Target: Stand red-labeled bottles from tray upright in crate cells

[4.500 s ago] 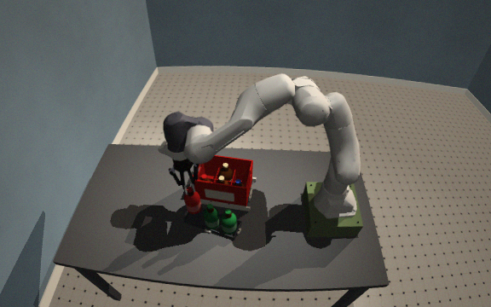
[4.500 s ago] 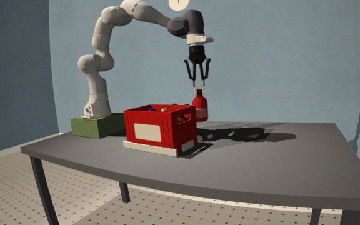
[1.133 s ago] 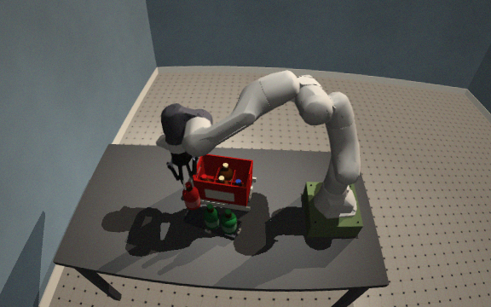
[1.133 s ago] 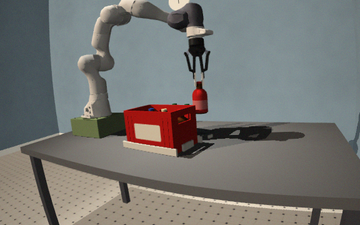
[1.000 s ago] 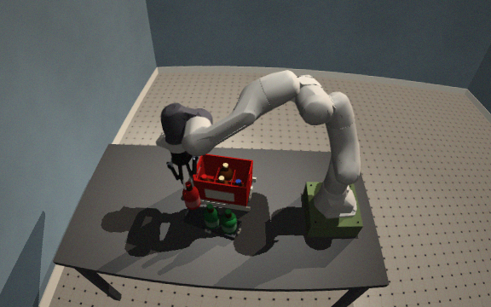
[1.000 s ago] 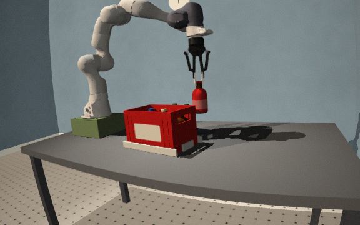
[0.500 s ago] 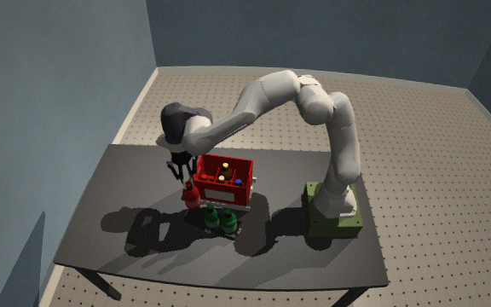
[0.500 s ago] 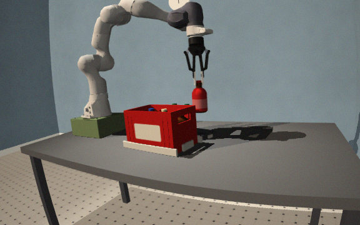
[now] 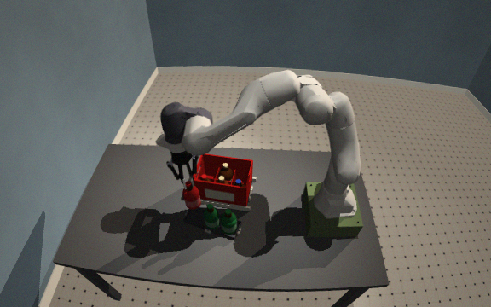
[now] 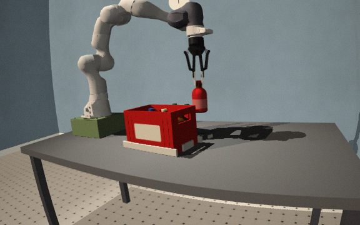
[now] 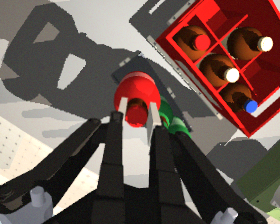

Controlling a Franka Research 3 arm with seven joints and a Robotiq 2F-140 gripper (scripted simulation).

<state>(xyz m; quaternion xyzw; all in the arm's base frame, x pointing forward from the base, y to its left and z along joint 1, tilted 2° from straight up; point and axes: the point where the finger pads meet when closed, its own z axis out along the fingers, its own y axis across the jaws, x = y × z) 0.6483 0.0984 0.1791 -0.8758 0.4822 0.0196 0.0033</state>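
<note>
The red-labeled bottle is 9 cm below my hand. From my hand the other things lie so: red crate (11 cm behind, 19 cm to the right, 21 cm below).
</note>
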